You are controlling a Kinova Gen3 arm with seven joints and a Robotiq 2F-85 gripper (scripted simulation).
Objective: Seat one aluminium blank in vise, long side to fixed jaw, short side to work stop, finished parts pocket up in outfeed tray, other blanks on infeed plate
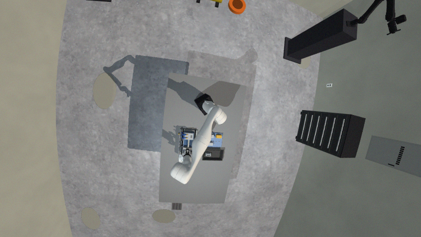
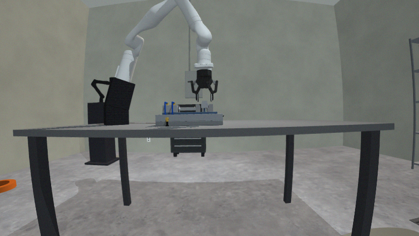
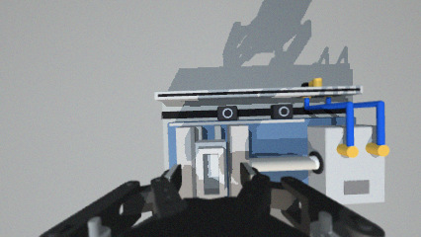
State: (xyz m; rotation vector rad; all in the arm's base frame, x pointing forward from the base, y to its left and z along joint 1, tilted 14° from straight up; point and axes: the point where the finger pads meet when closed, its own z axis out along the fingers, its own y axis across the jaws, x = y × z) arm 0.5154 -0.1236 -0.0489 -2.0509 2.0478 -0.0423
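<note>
My hand is 90 mm past the white rod and 50 mm above it. Round my hand: brass blank: 180 mm behind, 330 mm to the left, 100 mm below; vise: 70 mm behind, 90 mm below.
</note>
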